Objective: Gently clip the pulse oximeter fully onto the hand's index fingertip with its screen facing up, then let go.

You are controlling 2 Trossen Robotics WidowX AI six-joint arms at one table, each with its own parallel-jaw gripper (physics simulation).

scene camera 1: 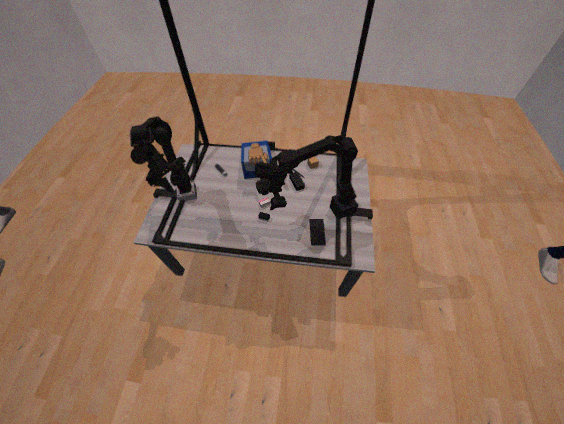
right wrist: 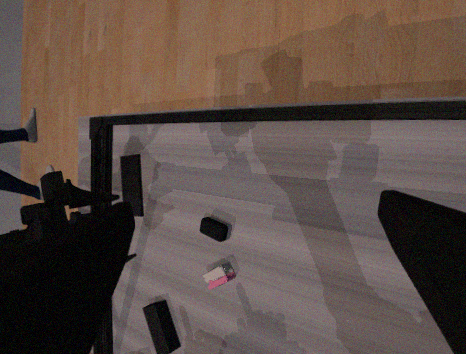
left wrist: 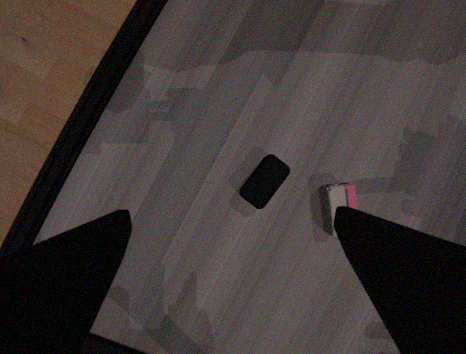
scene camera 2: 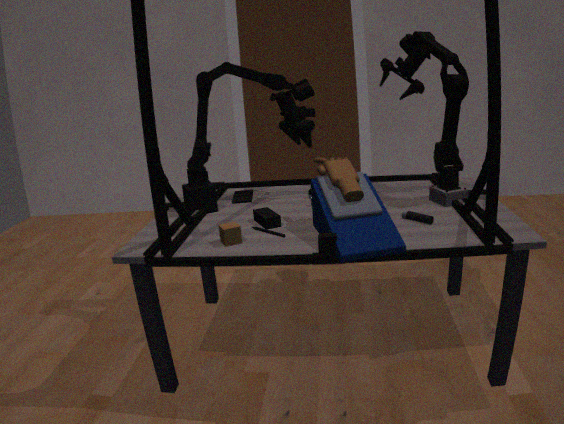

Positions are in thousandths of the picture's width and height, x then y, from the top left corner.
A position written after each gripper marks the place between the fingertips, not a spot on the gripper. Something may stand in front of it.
The left gripper (scene camera 2: 540, 343) is open and holds nothing. Also in view: a pulse oximeter (left wrist: 711, 555). The right gripper (scene camera 1: 320, 445) is open, holding nothing.
The left gripper shows as well in the right wrist view (right wrist: 274, 637) and in the left wrist view (left wrist: 503, 617). The right gripper shows as well in the right wrist view (right wrist: 550, 589) and in scene camera 2 (scene camera 2: 692, 218).
